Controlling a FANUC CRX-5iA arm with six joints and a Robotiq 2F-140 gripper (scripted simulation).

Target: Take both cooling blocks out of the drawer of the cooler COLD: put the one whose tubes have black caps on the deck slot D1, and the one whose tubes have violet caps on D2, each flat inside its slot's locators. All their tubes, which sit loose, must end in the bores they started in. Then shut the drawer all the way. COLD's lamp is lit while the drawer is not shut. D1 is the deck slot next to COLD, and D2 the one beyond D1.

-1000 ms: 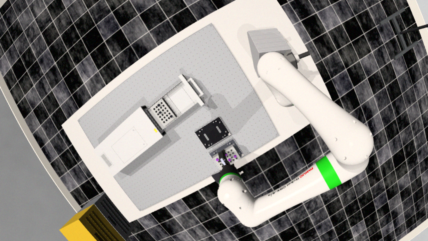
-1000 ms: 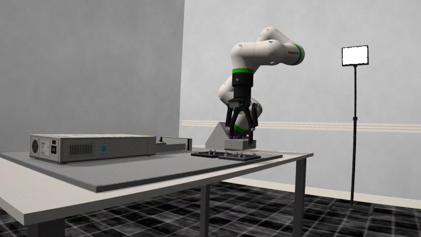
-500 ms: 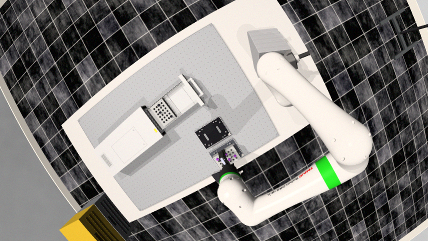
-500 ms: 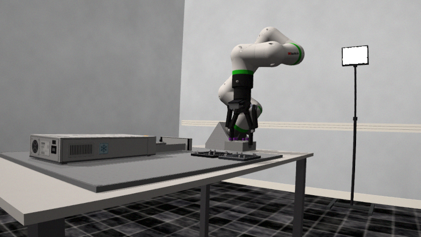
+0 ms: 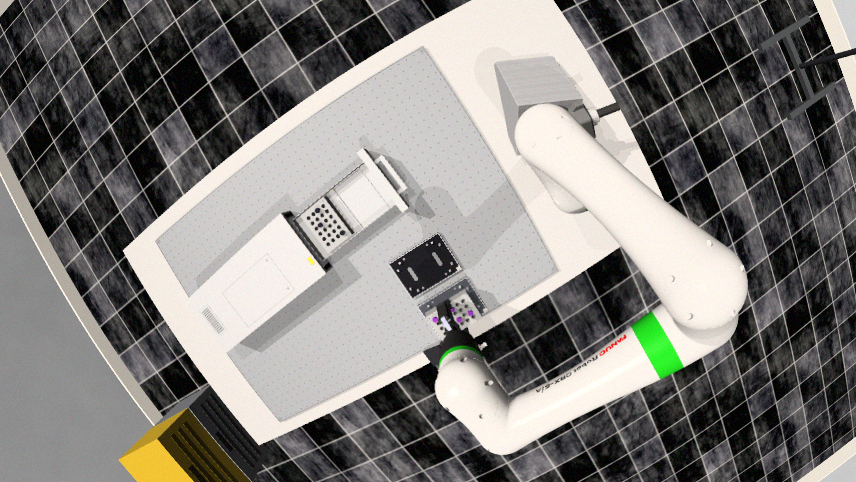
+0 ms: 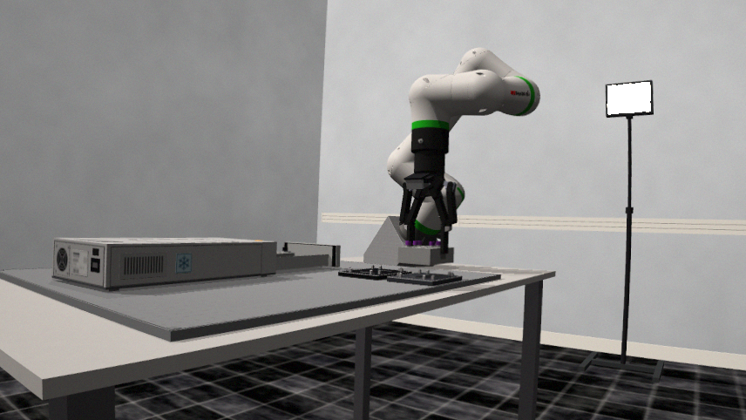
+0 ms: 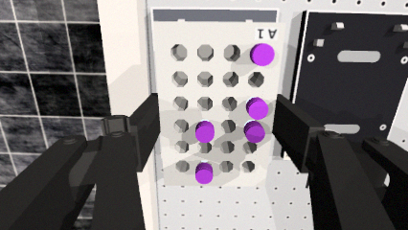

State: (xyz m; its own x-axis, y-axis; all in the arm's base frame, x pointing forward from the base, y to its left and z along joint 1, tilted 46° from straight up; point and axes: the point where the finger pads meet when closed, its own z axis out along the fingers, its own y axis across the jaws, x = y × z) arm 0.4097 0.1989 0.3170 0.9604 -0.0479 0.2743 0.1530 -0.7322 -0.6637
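Now: hand 90 mm above the slot D2. Round my hand: slot D1: 150 mm to the right, 90 mm below, 20 mm ahead; violet-capped cooling block: 30 mm below; cooler drawer: 380 mm to the right, 140 mm ahead, 60 mm below.
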